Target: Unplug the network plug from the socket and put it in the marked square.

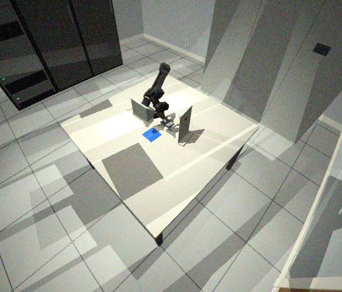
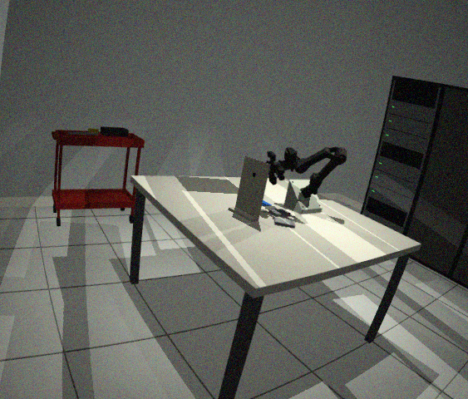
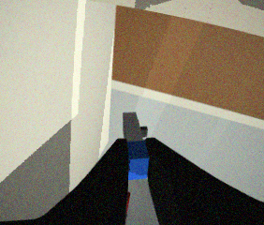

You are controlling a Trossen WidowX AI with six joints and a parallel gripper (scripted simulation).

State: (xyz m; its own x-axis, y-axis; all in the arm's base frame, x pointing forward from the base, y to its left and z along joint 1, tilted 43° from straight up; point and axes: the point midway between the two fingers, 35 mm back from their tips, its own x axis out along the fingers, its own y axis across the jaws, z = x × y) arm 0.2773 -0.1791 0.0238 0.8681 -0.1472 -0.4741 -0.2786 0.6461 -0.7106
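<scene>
Right now the blue marked square is 200 mm below my gripper tip, 110 mm behind it and 40 mm to the right of it. Round my gripper tip: grey upright panel 130 mm ahead, 90 mm to the left, 70 mm below; network plug right at my gripper tip.
</scene>
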